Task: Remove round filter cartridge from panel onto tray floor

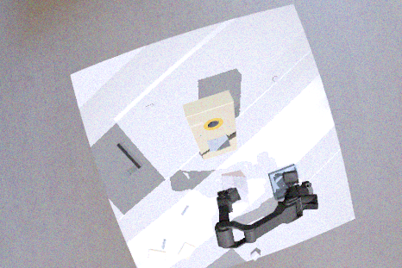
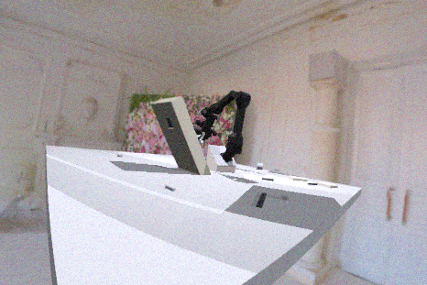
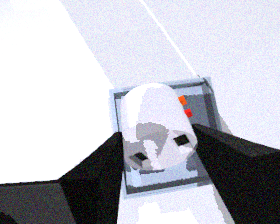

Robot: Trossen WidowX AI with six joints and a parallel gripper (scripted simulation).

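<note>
My gripper tip is right at the round filter cartridge. Round my gripper tip: cream service panel (38 cm ahead, 25 cm to the left, 1 cm above); then blue-grey square tray (3 cm behind, 1 cm to the left, 14 cm below).
</note>
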